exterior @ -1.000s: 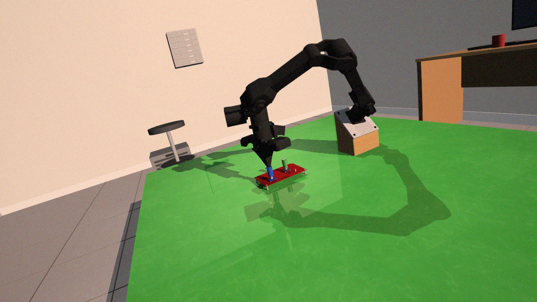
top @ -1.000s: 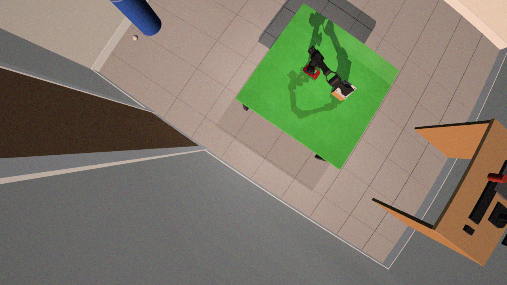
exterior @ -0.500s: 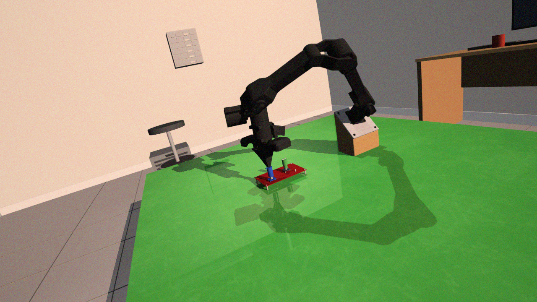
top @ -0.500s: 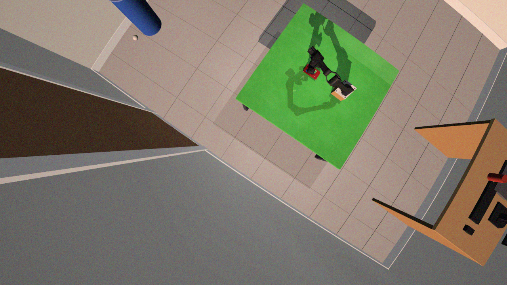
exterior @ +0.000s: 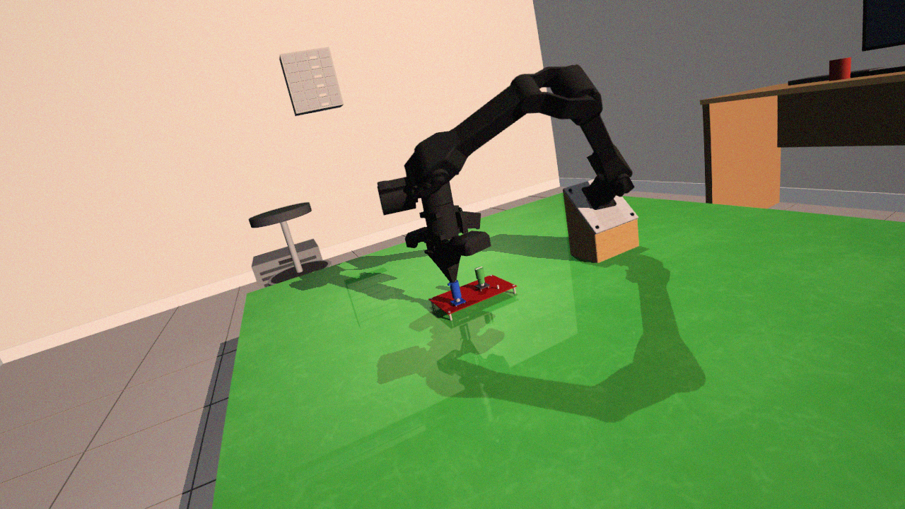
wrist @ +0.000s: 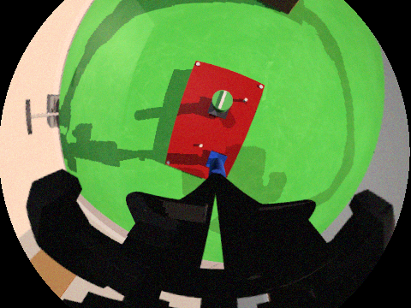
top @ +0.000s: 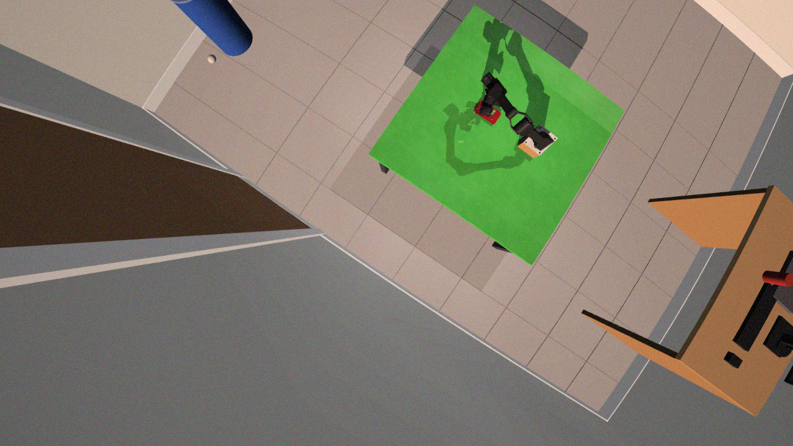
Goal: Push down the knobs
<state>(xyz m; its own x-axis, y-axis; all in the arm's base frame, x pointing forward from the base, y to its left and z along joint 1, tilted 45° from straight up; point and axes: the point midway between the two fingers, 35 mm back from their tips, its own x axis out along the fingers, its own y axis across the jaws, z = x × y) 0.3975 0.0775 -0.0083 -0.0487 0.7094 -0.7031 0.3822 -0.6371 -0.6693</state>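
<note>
Now: the blue knob 10 mm below my gripper tip. The rest, counted from my gripper tip: green knob (70 mm behind, 30 mm to the right, 10 mm below).
</note>
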